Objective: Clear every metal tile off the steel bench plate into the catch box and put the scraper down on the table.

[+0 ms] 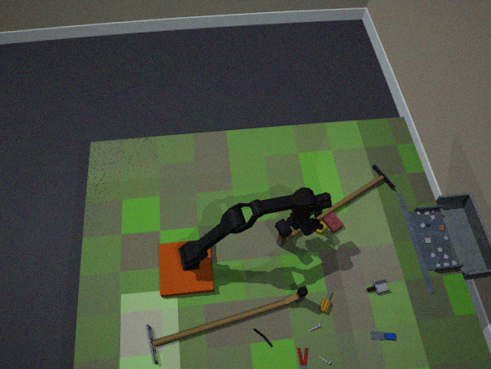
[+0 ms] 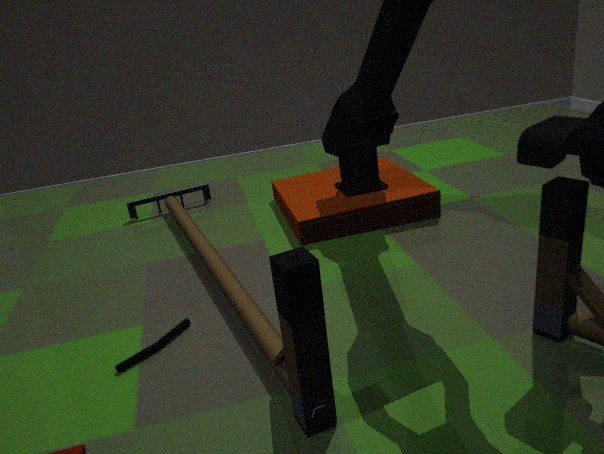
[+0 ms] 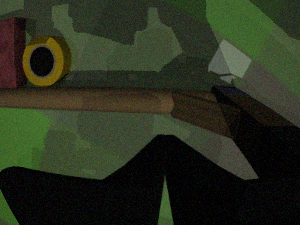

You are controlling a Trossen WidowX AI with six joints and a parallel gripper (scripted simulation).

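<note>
The yellow ring lies 120 mm ahead of my gripper tip, 20 mm to the left of it and 80 mm below it. Also, from my gripper tip: long scraper: 200 mm ahead, 90 mm to the left, 30 mm below; black strip: 190 mm behind, 390 mm to the right, 90 mm below; red block: 180 mm ahead, 30 mm to the left, 80 mm below.
</note>
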